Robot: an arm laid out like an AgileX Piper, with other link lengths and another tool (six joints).
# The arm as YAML. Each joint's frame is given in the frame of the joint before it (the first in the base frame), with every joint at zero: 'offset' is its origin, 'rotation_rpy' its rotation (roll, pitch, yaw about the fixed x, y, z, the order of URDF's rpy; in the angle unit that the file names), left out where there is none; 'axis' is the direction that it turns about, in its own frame. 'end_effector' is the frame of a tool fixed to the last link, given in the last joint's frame.
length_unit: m
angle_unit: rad
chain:
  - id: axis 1
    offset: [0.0, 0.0, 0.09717]
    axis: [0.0, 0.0, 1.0]
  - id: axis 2
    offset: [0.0, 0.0, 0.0]
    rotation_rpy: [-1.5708, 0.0, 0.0]
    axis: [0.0, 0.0, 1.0]
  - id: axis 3
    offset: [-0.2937, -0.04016, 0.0]
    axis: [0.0, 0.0, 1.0]
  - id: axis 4
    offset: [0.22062, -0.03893, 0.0]
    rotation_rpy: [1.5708, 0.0, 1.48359]
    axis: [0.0, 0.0, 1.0]
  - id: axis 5
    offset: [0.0, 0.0, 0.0]
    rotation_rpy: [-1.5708, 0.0, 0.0]
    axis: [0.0, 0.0, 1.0]
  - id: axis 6
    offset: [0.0, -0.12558, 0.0]
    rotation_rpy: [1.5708, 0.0, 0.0]
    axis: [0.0, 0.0, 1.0]
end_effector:
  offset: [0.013, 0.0, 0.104]
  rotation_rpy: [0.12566, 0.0, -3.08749]
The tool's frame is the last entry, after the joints.
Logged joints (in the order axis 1, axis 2, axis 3, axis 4, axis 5, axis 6), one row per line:
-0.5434 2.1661 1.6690 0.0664 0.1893 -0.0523
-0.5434 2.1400 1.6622 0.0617 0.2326 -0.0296
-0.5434 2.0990 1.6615 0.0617 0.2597 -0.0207
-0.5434 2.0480 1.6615 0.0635 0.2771 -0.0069
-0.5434 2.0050 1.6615 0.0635 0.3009 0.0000
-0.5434 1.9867 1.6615 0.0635 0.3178 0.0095
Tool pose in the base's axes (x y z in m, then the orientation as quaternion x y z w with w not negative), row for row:
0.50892 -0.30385 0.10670 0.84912 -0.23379 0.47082 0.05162
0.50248 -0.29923 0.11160 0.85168 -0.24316 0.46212 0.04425
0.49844 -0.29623 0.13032 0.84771 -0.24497 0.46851 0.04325
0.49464 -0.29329 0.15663 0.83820 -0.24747 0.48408 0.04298
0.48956 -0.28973 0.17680 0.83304 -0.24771 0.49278 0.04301
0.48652 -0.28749 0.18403 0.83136 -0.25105 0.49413 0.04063
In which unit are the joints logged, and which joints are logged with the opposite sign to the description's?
The joints are logged in radians. Opposite sign: axis 3.
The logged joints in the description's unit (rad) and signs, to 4 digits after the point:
-0.5434 2.1661 -1.6690 0.0664 0.1893 -0.0523
-0.5434 2.1400 -1.6622 0.0617 0.2326 -0.0296
-0.5434 2.0990 -1.6615 0.0617 0.2597 -0.0207
-0.5434 2.0480 -1.6615 0.0635 0.2771 -0.0069
-0.5434 2.0050 -1.6615 0.0635 0.3009 0.0000
-0.5434 1.9867 -1.6615 0.0635 0.3178 0.0095

